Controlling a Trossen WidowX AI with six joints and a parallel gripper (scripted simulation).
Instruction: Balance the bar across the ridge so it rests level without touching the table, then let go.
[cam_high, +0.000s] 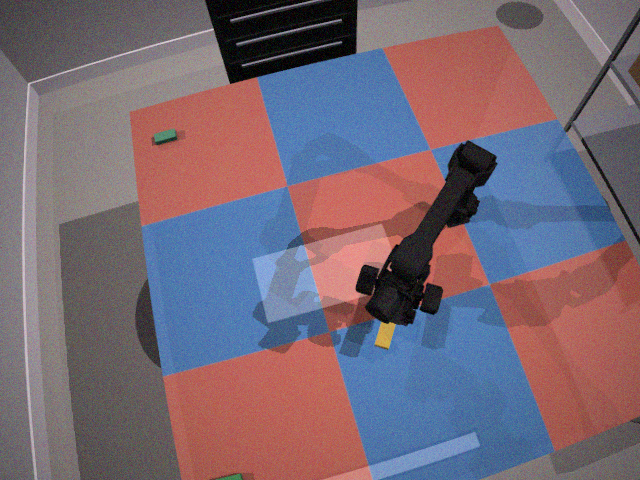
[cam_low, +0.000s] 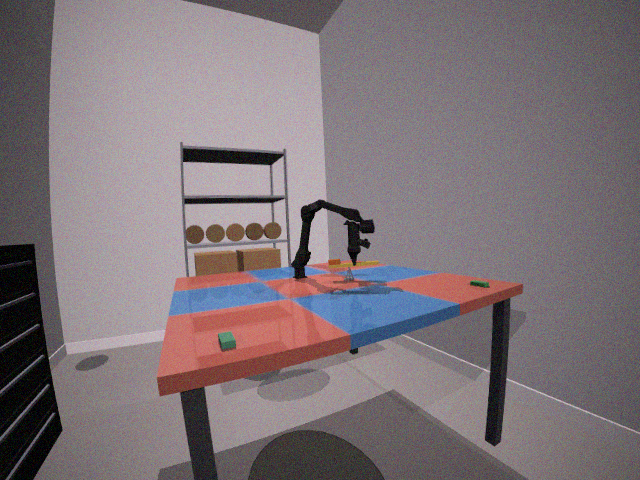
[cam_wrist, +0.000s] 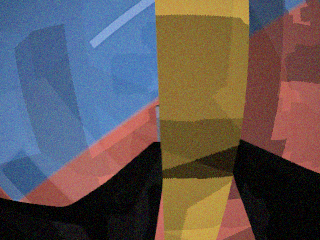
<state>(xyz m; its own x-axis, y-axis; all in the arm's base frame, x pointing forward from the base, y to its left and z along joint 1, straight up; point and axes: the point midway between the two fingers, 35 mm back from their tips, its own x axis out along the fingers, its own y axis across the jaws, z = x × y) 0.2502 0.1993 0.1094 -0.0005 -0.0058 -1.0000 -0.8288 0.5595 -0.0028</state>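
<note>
My gripper tip is now 20 mm past the grey wedge, 20 mm to the left of it and 40 mm above it. From my gripper tip the other things lie so: green block: 490 mm ahead, 700 mm to the right, 70 mm below.
</note>
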